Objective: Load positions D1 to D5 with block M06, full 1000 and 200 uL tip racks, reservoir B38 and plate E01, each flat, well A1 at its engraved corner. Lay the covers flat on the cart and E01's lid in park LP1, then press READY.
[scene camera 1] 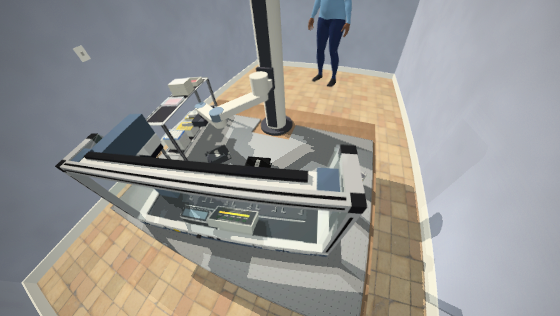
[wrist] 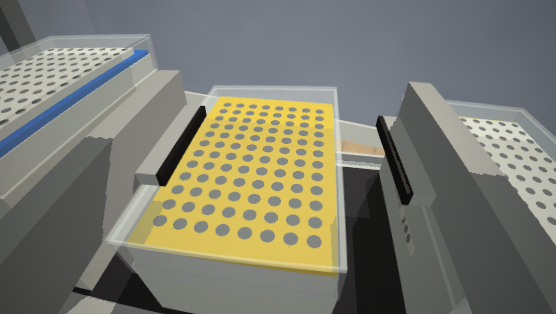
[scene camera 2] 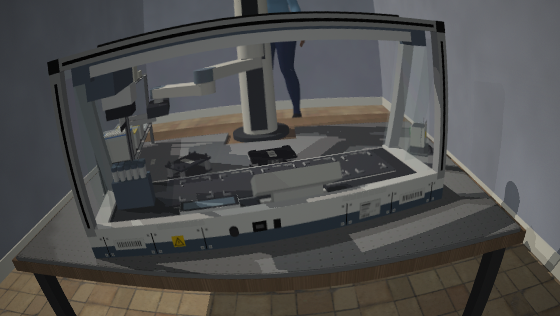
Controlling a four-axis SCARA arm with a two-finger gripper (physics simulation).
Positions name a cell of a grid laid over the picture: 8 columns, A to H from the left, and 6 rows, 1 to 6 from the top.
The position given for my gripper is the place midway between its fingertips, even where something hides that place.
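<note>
Gantry frame (scene camera 1: D4) visible, together with my gripper (wrist: E2).
</note>
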